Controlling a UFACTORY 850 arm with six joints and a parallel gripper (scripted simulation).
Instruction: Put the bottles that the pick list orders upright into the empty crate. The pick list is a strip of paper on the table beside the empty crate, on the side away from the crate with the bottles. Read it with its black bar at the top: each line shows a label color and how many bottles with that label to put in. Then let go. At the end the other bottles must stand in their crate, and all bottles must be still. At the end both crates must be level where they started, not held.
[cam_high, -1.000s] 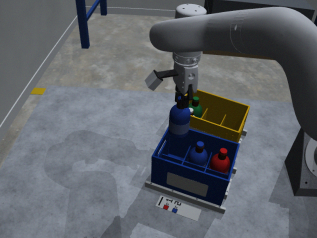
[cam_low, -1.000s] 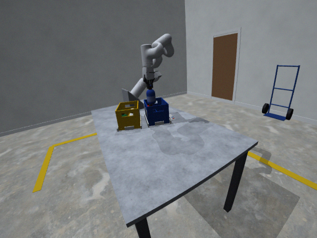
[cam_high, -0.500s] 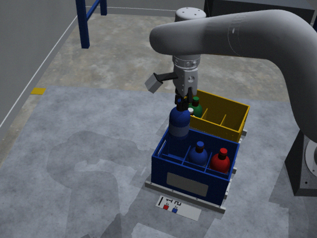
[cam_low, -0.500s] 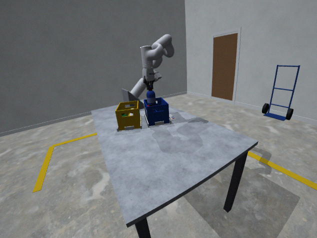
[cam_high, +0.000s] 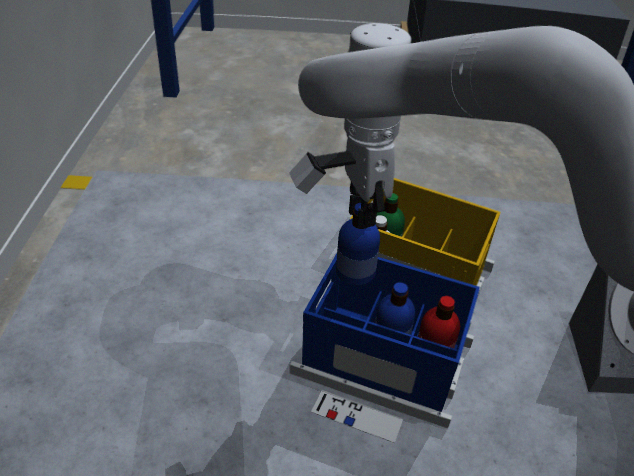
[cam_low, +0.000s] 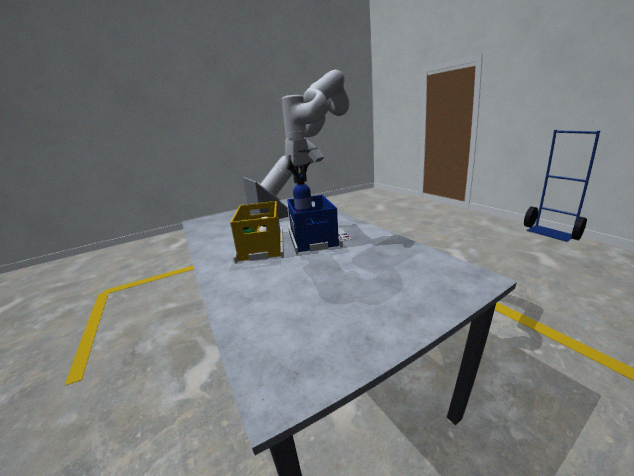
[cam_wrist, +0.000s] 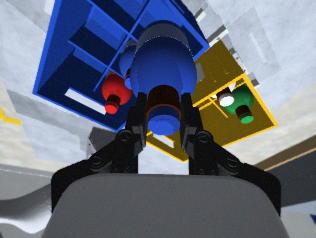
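The blue crate lies 23 cm below my hand, 7 cm to the left of it and 7 cm behind it. Round my hand: white-capped bottle: 23 cm below, 16 cm to the right, 5 cm behind; yellow crate: 23 cm below, 16 cm to the right, 15 cm behind; red-label bottle: 23 cm below, 16 cm behind, 6 cm to the left.
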